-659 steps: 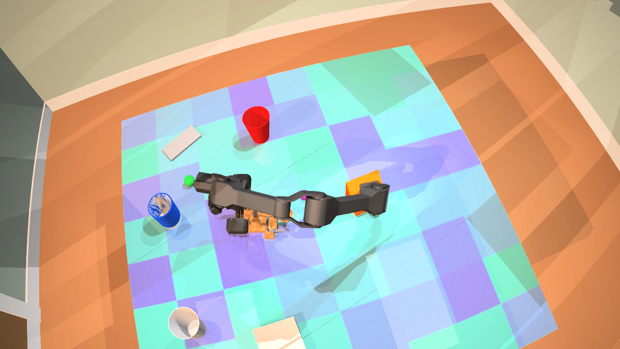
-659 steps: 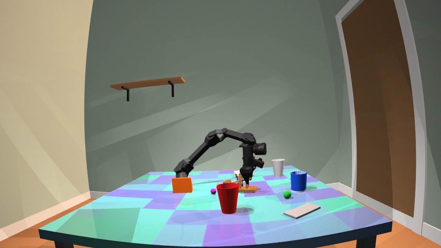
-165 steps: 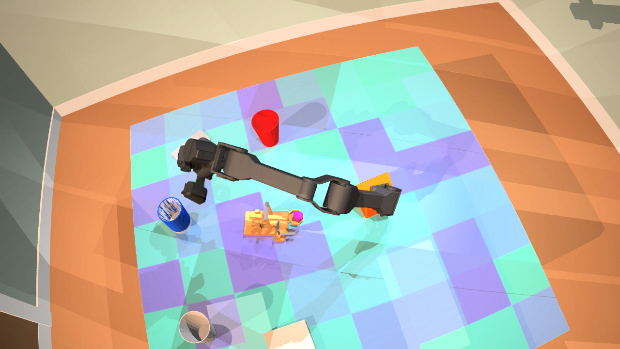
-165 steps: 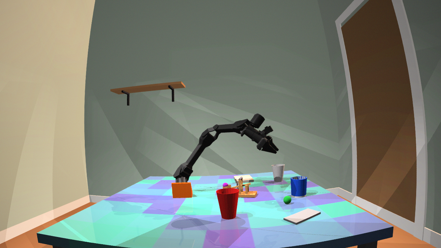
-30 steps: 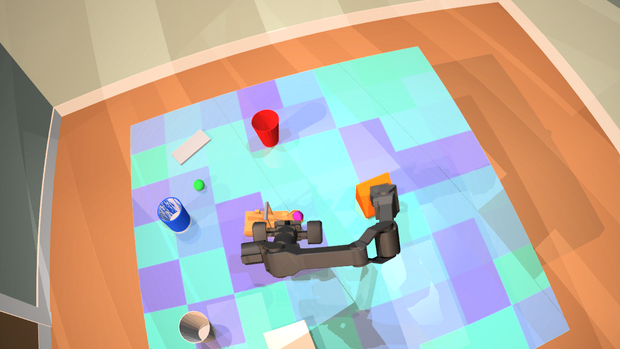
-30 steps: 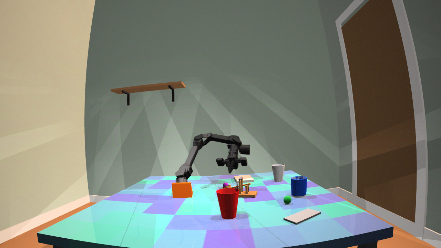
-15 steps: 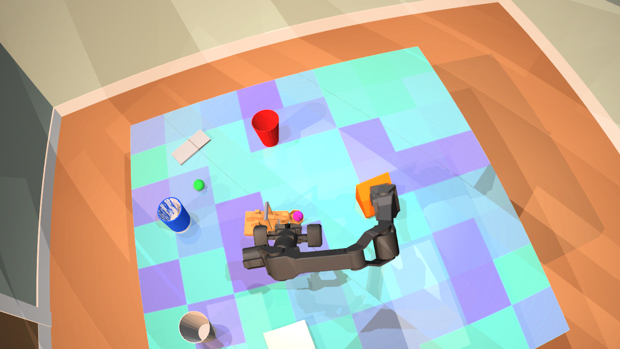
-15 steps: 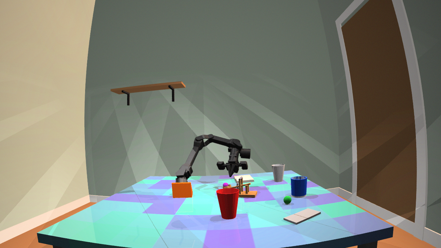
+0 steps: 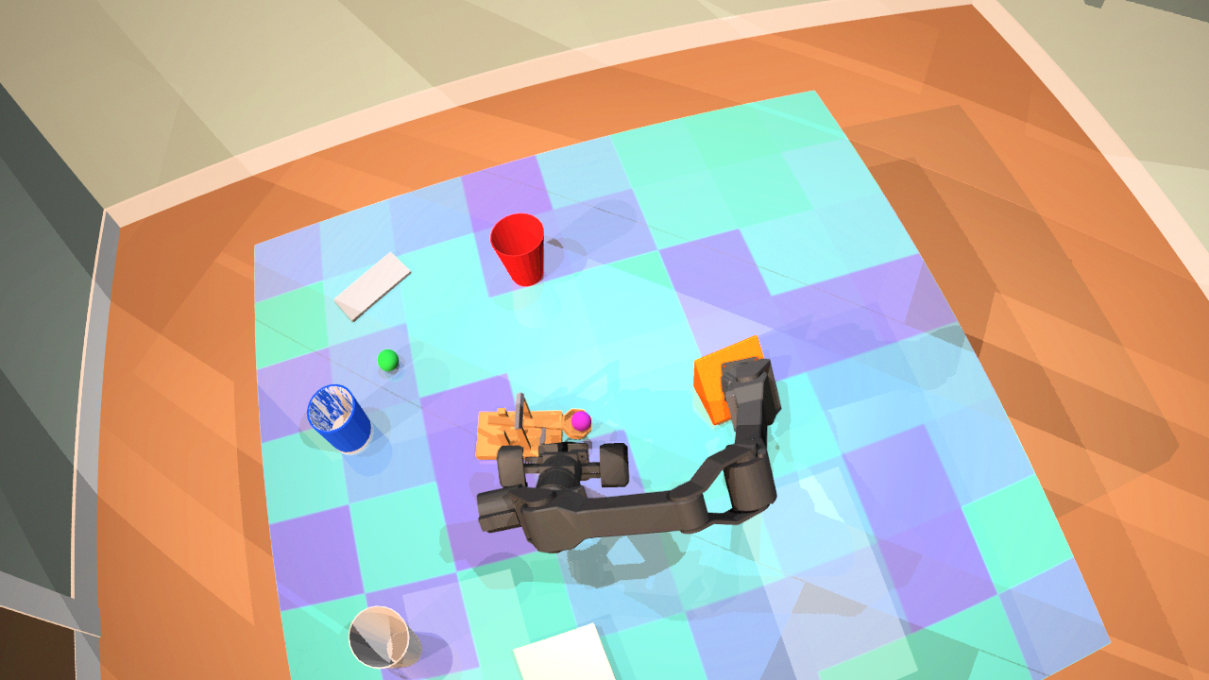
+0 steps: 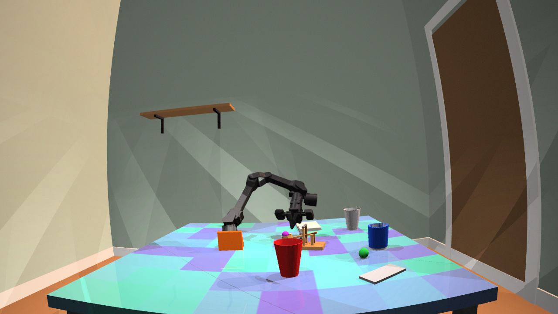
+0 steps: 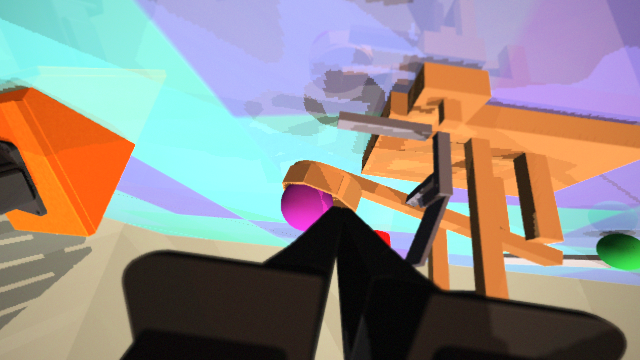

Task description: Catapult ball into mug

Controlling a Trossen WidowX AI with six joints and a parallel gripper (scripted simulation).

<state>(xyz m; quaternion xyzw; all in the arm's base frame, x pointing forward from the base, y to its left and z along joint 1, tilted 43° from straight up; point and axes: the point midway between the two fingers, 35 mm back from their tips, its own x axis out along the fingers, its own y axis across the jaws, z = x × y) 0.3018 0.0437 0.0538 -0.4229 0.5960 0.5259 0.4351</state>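
Now: the magenta ball 3 cm behind my gripper tip, 4 cm to the right of it and 2 cm below it. Also, from my gripper tip: red cup: 39 cm to the right, 5 cm below; beige block: 9 cm ahead, 38 cm to the left, 7 cm below; catapult: 4 cm ahead, 4 cm to the right, 3 cm below.
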